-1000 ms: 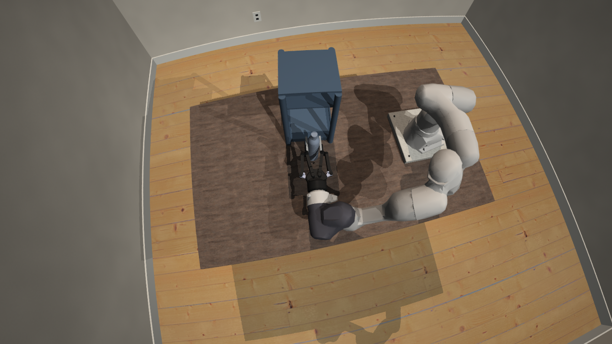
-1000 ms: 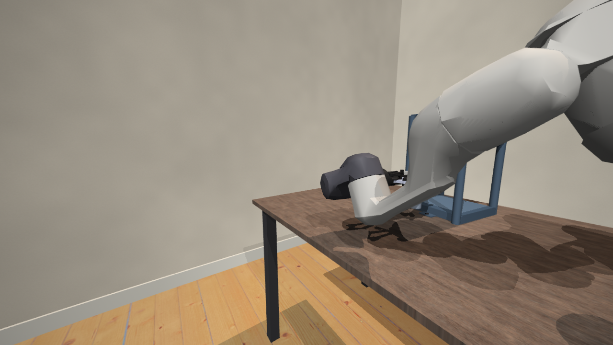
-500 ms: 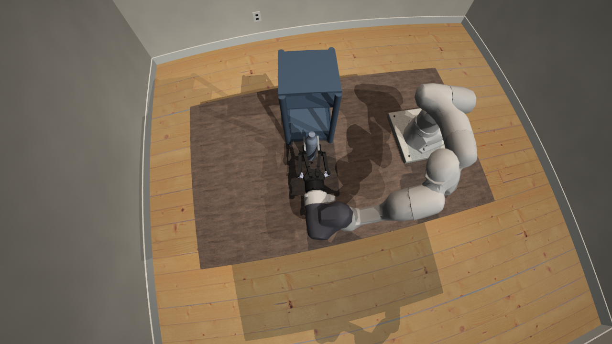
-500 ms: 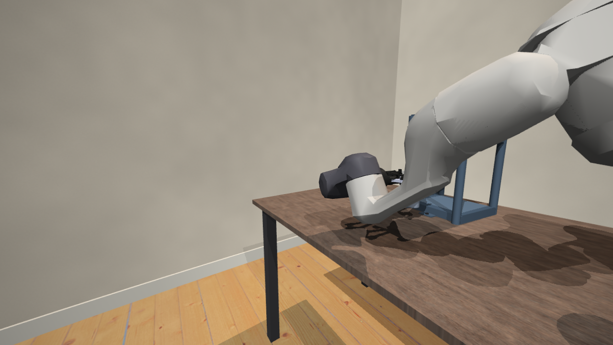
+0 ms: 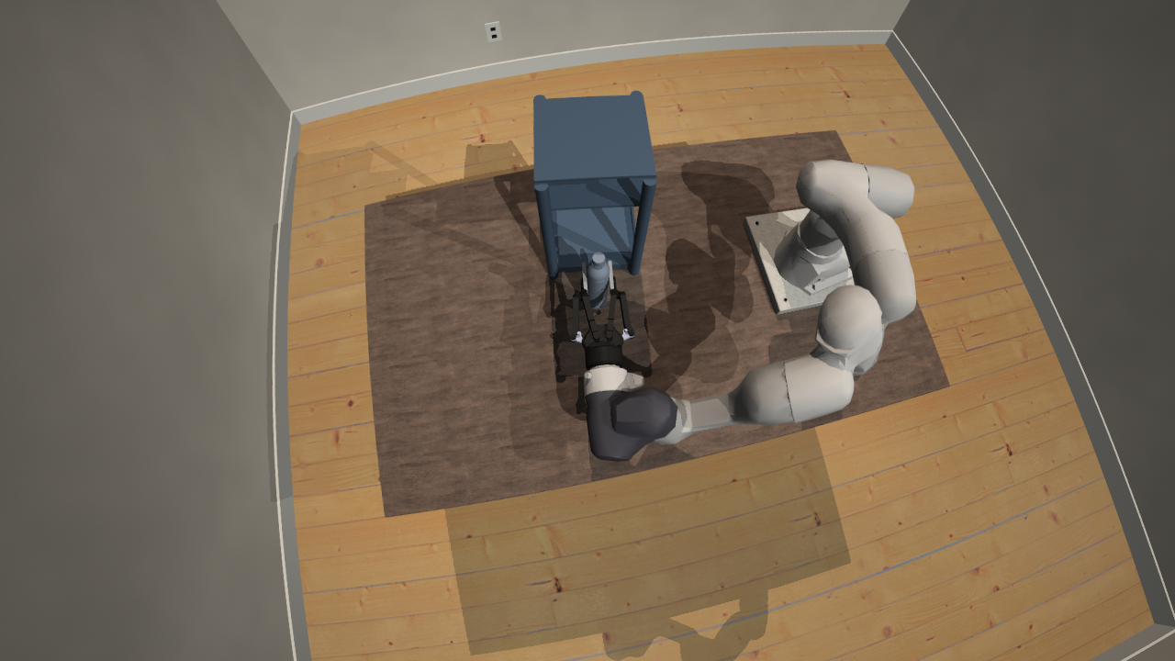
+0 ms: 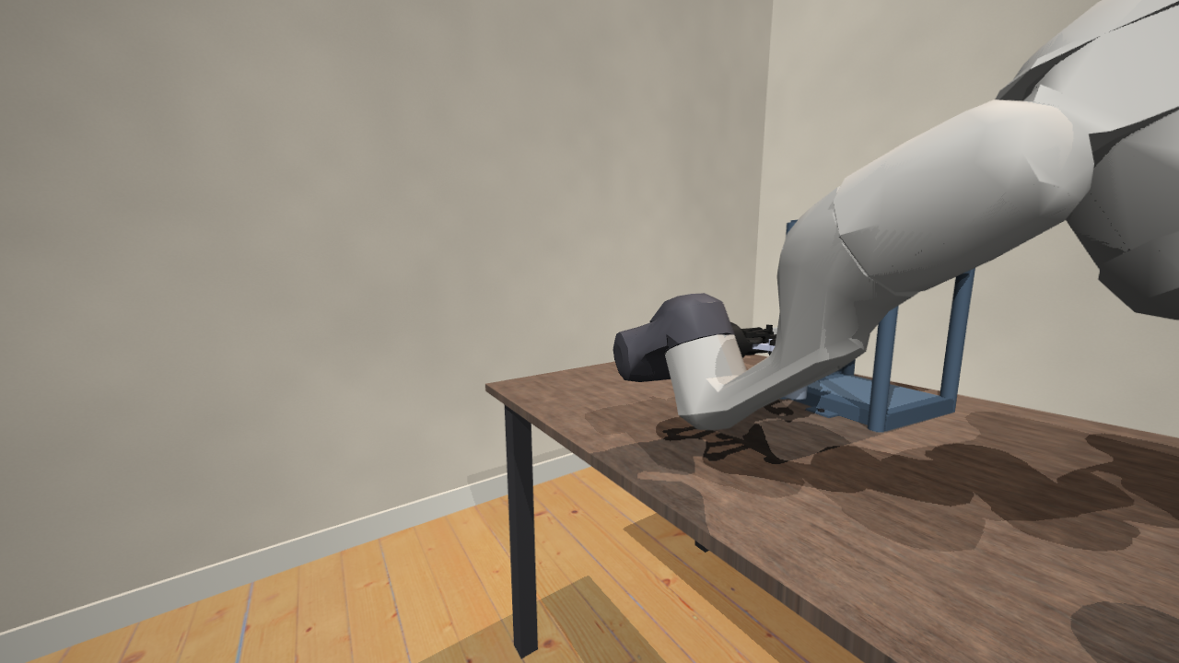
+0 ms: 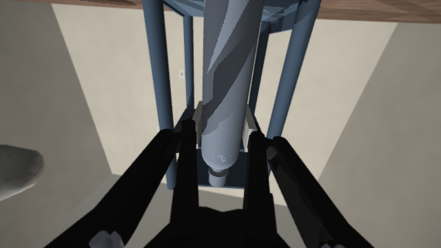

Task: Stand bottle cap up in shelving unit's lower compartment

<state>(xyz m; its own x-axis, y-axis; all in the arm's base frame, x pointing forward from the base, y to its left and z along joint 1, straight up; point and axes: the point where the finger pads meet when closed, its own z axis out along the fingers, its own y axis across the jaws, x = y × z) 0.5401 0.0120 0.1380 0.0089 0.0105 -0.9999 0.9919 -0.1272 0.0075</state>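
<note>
My hand is 3 cm past the shelving unit, 20 cm to the left of it and 3 cm below it.
</note>
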